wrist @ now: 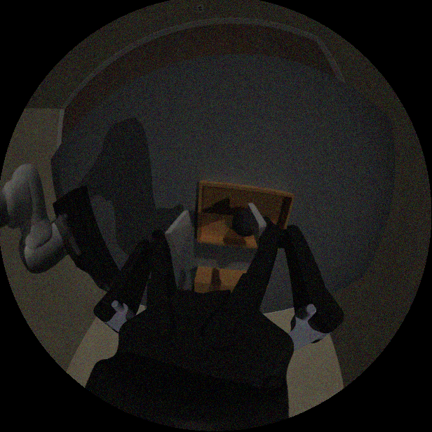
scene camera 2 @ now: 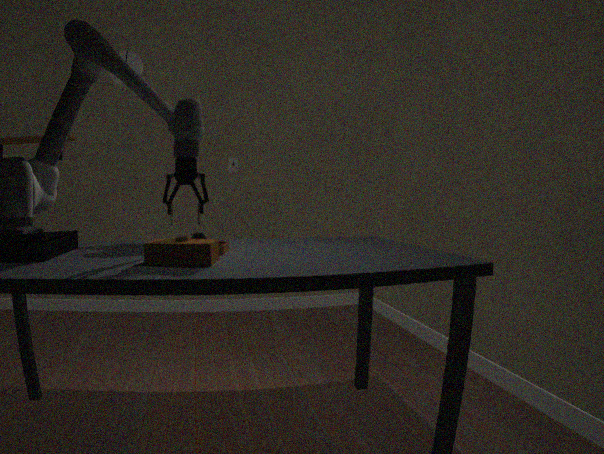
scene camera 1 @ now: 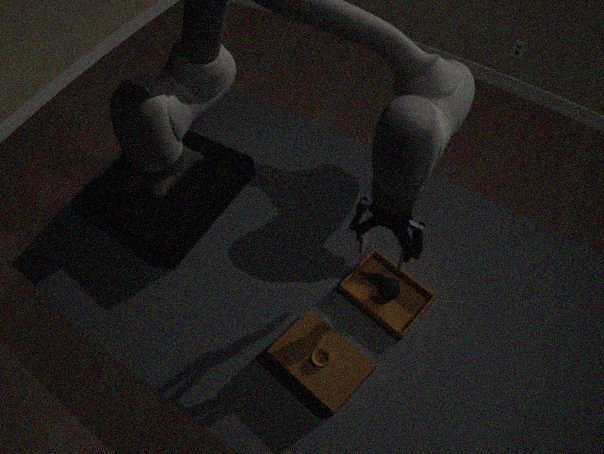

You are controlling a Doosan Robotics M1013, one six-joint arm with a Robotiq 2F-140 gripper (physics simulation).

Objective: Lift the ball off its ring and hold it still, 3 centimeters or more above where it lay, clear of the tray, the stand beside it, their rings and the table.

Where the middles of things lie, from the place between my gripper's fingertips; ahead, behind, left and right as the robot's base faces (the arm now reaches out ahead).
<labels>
Now: hand 50 mm short of the shallow tray (scene camera 1: 399, 315), 30 mm to the left of it and 70 mm above it. From my hand the other things lie so: stand (scene camera 1: 323, 363): 20 mm ahead, 260 mm to the right, 50 mm below.
</labels>
